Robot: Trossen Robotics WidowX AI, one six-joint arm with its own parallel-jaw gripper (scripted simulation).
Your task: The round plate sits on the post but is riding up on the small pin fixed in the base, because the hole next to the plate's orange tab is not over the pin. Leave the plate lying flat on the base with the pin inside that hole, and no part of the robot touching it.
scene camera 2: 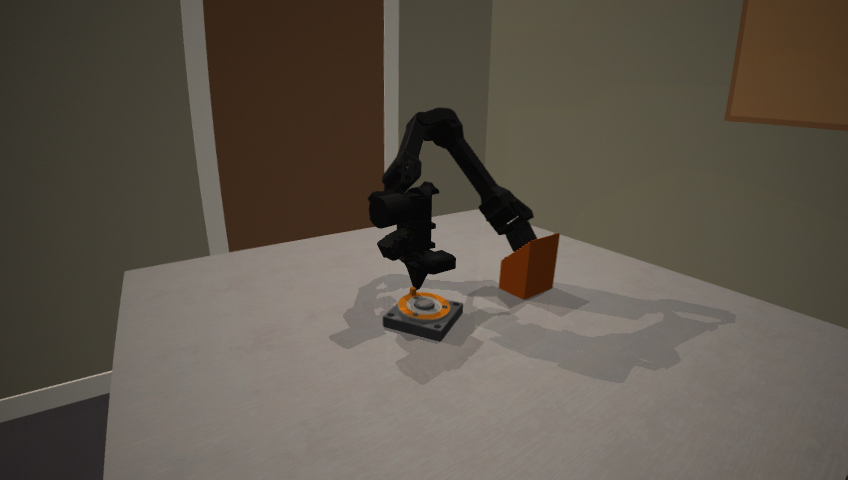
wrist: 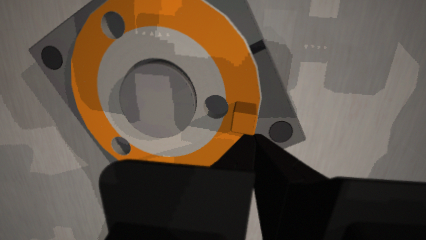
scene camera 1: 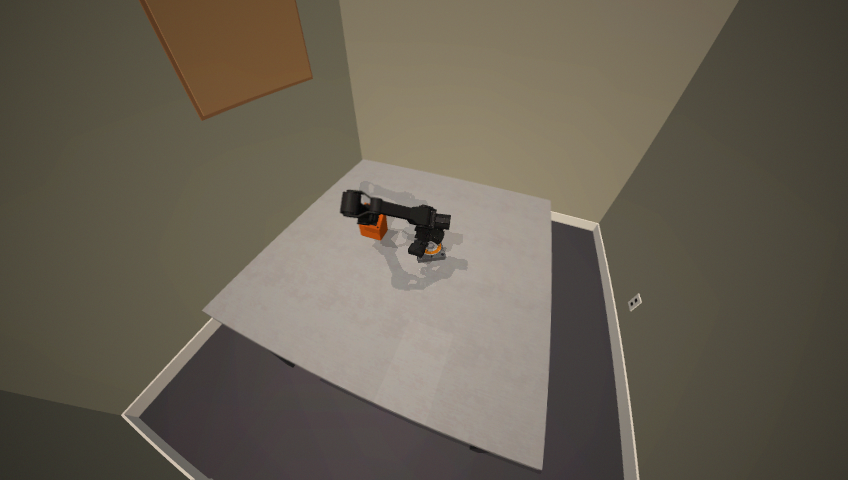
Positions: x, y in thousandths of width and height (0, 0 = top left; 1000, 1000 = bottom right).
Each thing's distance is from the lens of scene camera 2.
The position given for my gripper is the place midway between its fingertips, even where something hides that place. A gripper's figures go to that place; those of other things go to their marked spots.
my gripper (scene camera 2: 491, 603): 85 cm
round plate (scene camera 2: 479, 634): 80 cm
